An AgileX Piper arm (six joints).
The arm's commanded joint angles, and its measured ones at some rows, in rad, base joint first. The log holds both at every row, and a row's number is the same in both.
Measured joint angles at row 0:
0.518 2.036 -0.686 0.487 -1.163 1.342
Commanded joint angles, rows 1 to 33:
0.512 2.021 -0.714 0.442 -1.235 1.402
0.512 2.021 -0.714 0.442 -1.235 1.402
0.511 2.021 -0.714 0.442 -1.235 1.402
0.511 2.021 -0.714 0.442 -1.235 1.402
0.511 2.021 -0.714 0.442 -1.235 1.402
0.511 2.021 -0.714 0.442 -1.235 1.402
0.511 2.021 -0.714 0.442 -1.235 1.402
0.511 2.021 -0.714 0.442 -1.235 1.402
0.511 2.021 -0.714 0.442 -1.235 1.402
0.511 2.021 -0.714 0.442 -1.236 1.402
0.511 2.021 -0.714 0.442 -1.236 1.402
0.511 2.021 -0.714 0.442 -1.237 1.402
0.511 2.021 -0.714 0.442 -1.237 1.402
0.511 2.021 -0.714 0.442 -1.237 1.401
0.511 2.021 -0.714 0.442 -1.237 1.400
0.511 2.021 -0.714 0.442 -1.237 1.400
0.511 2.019 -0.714 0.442 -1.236 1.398
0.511 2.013 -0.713 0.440 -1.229 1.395
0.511 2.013 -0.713 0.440 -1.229 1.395
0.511 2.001 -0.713 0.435 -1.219 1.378
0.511 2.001 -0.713 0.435 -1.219 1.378
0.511 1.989 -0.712 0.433 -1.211 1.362
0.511 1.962 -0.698 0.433 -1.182 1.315
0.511 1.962 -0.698 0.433 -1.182 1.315
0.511 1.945 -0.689 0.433 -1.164 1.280
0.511 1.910 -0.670 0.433 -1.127 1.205
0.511 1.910 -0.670 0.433 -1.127 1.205
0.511 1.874 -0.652 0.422 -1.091 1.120
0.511 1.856 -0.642 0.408 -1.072 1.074
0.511 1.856 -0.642 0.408 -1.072 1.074
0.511 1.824 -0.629 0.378 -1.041 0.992
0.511 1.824 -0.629 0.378 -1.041 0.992
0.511 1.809 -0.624 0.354 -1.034 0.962
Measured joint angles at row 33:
0.516 1.869 -0.628 0.407 -1.008 1.081
